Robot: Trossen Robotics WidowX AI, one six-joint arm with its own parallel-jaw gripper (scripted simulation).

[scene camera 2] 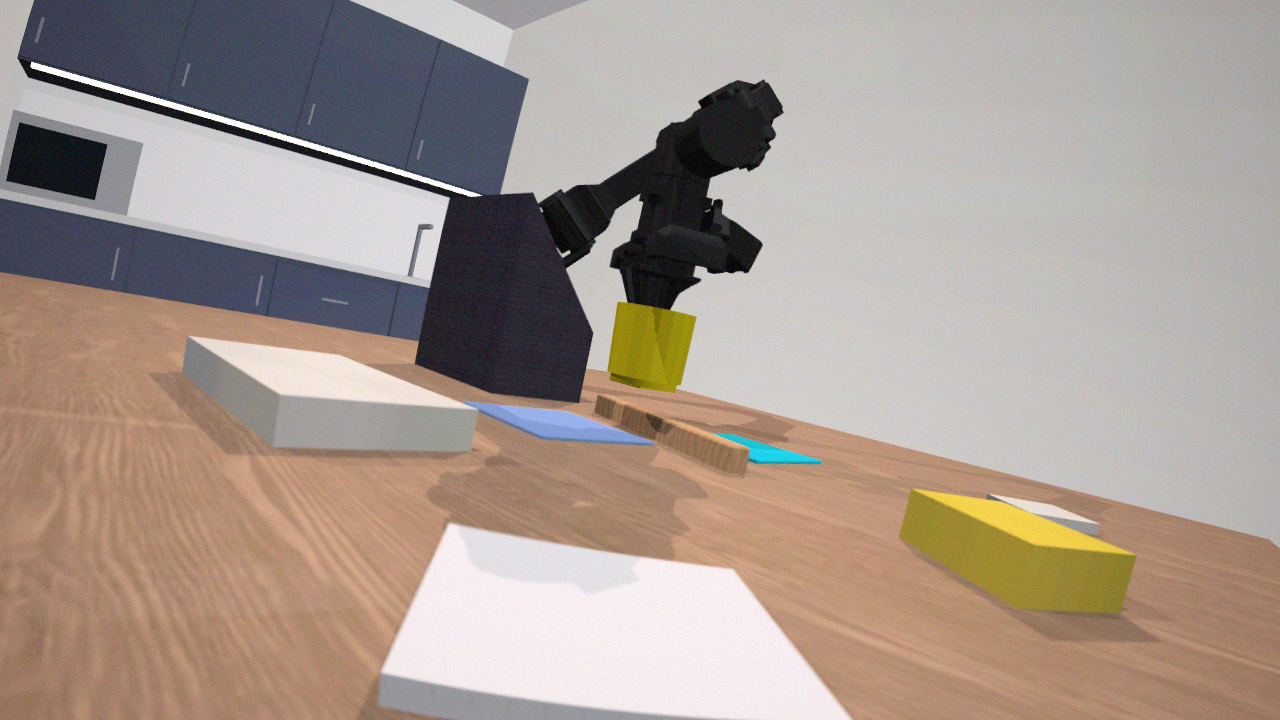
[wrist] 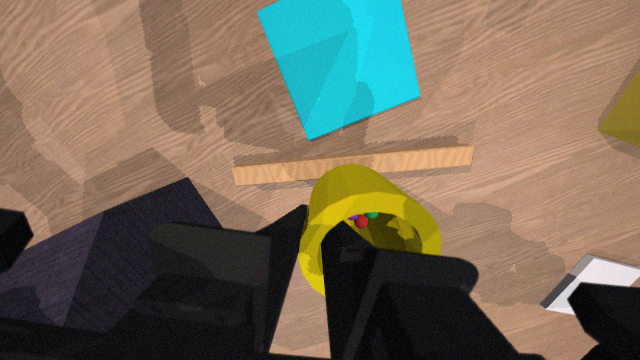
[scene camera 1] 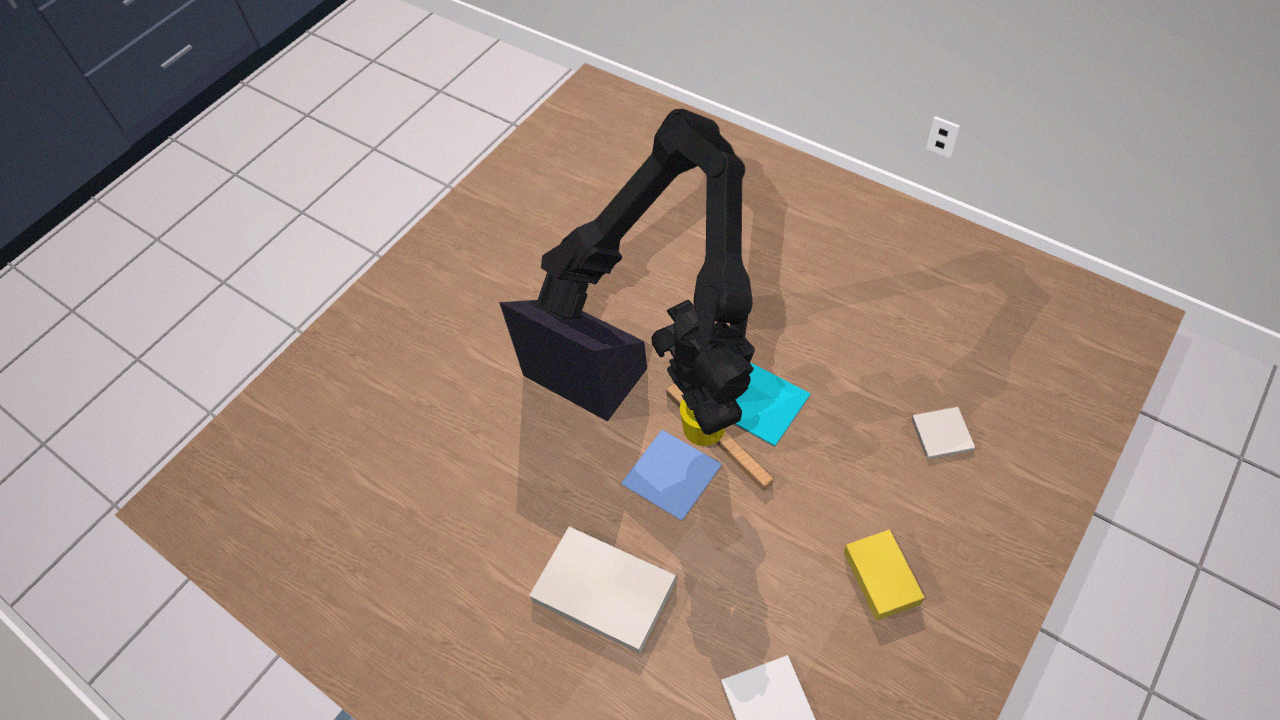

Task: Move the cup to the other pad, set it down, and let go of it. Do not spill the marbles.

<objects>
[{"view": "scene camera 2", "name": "yellow cup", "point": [649, 349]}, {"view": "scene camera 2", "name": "white slab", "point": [291, 398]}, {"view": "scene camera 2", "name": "yellow block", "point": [1029, 562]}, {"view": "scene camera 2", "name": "blue pad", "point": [544, 424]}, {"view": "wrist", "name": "gripper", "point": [314, 212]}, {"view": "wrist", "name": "yellow cup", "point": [403, 224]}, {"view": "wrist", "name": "wooden bar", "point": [452, 155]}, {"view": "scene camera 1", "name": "gripper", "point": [695, 404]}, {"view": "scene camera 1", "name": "yellow cup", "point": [692, 430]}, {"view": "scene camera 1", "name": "white slab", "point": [614, 594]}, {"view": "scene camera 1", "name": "yellow block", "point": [877, 562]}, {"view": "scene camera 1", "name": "wooden bar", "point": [733, 450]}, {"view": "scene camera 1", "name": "blue pad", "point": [671, 474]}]
</objects>
